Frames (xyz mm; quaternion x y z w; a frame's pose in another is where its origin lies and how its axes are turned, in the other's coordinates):
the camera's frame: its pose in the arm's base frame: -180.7 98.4 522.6 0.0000 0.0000 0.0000 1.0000
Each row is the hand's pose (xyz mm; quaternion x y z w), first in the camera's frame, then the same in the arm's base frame.
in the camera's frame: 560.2 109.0 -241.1 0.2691 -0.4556 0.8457 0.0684
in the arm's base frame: 379.5 207.4 281.5 0.2691 -0.4556 0.8458 0.0684
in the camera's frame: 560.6 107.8 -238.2 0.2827 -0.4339 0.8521 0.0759
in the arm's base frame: 379.9 206.2 284.4 0.2827 -0.4339 0.8521 0.0759
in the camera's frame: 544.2 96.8 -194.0 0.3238 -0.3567 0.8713 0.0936
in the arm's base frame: 363.5 195.2 328.6 0.3238 -0.3567 0.8713 0.0936
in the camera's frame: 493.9 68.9 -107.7 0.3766 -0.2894 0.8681 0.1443
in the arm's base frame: 313.2 167.3 414.9 0.3766 -0.2894 0.8681 0.1443
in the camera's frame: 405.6 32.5 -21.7 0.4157 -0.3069 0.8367 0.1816
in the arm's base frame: 224.9 130.9 500.9 0.4157 -0.3069 0.8367 0.1816
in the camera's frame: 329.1 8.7 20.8 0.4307 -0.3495 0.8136 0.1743
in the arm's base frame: 148.4 107.1 543.4 0.4307 -0.3495 0.8136 0.1743
